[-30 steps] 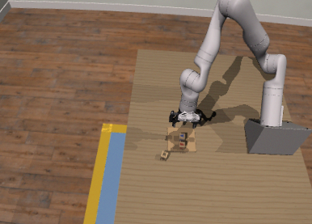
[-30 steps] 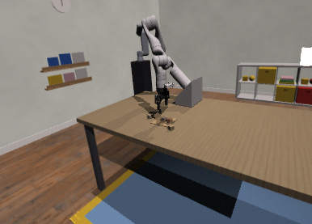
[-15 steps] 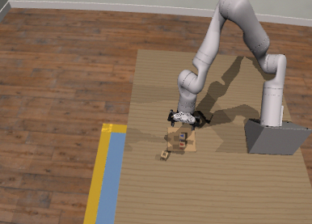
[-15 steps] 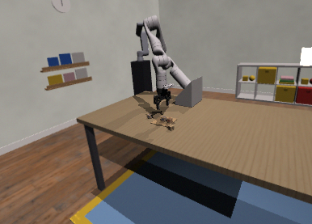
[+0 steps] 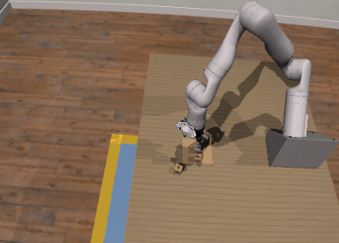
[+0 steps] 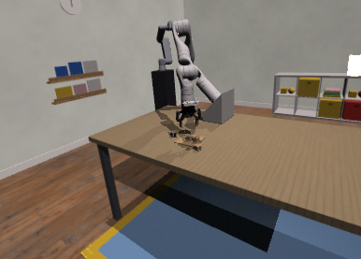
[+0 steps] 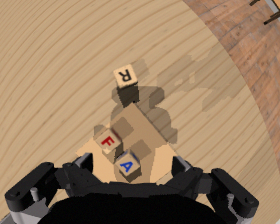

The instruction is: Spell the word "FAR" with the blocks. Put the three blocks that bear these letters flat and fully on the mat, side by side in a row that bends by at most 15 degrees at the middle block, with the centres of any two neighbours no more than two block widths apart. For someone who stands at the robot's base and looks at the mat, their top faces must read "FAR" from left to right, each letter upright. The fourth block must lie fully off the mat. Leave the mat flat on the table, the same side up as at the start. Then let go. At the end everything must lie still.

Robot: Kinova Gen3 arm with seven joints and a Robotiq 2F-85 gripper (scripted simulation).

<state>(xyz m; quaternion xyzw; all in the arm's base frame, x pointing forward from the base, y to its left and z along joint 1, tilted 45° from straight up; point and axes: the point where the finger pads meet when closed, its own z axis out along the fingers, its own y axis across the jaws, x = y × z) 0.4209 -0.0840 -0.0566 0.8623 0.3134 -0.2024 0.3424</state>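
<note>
The R block lies 60 mm ahead of my hand, 80 mm to the left of it and 90 mm below it. From my hand the other things lie so: tan mat (30 mm behind, 20 mm to the right, 110 mm below).
</note>
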